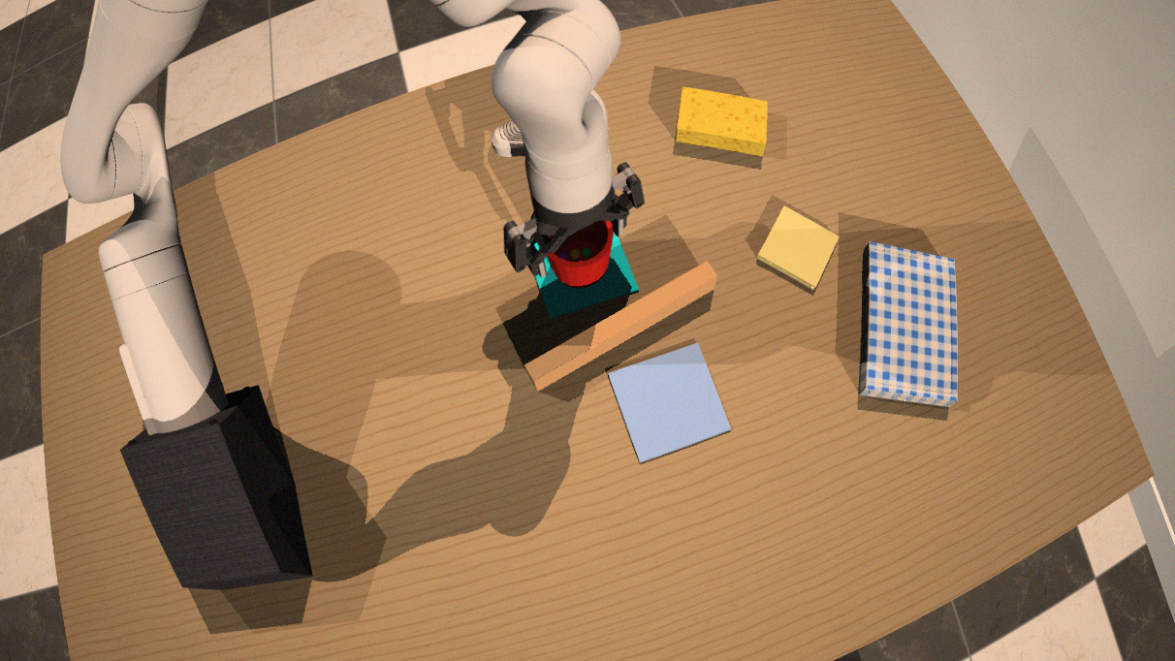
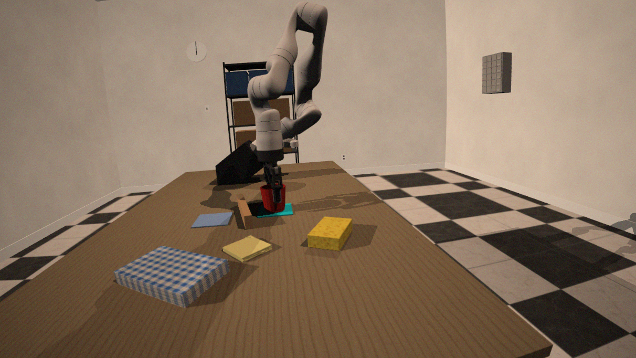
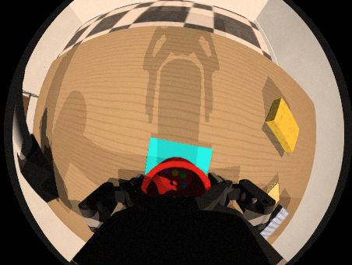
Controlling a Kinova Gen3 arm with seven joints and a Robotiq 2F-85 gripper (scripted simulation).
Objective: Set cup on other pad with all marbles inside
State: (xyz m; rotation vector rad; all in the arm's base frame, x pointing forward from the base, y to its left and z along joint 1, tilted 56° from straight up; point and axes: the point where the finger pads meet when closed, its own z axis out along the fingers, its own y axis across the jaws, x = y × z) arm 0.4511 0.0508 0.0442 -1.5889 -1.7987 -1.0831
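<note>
Now: the red cup 20 mm below my hand. The rest, counted from my hand: rail 20 mm ahead, 90 mm to the right, 40 mm below.
</note>
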